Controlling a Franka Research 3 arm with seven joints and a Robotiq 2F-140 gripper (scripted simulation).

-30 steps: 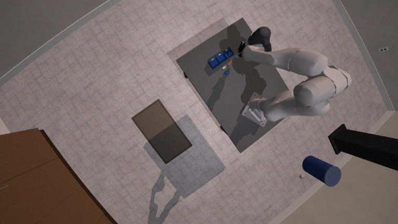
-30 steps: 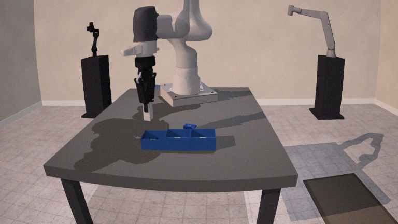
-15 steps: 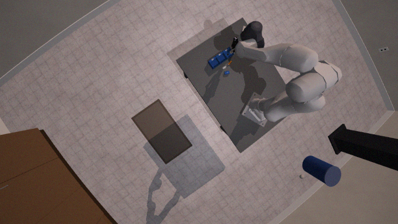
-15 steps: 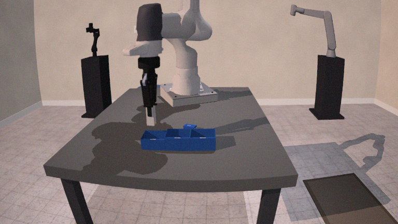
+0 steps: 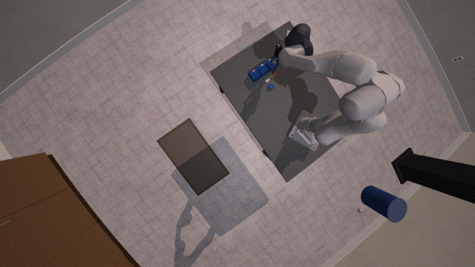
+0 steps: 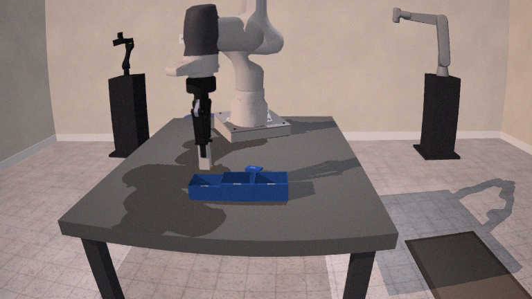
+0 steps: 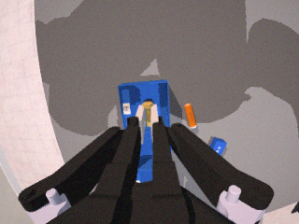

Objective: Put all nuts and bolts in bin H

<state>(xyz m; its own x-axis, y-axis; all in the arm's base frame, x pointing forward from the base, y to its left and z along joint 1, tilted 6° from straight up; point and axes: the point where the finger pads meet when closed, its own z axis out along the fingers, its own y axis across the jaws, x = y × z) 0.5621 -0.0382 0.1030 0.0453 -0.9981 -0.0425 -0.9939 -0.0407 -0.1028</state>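
Right now the dark round piece is 90 mm below my hand. Round my hand: orange stick-like thing (80 mm behind, 30 mm to the left, 100 mm below); then blue bin (80 mm to the left, 80 mm below); then yellow bolt (10 mm to the right, 30 mm below).
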